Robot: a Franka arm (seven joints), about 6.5 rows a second.
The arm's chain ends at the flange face. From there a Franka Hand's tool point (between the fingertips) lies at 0.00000 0.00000 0.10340 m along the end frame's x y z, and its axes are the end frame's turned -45 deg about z.
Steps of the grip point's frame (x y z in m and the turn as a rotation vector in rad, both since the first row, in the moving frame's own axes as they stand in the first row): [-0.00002, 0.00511, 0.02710, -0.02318, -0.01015, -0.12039]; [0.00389, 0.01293, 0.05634, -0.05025, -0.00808, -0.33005]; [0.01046, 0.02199, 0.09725, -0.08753, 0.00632, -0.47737]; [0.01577, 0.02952, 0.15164, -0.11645, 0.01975, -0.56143]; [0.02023, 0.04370, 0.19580, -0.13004, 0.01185, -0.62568]
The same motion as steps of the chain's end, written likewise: [0.00250, 0.00125, 0.02713, -0.02357, 0.00921, -0.12039]; [0.00817, 0.00271, 0.05647, -0.04125, 0.02982, -0.33005]; [0.01496, 0.00405, 0.09764, -0.05742, 0.06636, -0.47737]; [0.02067, 0.00575, 0.15234, -0.06838, 0.09631, -0.56143]; [0.03291, 0.01167, 0.19665, -0.08357, 0.10033, -0.62568]
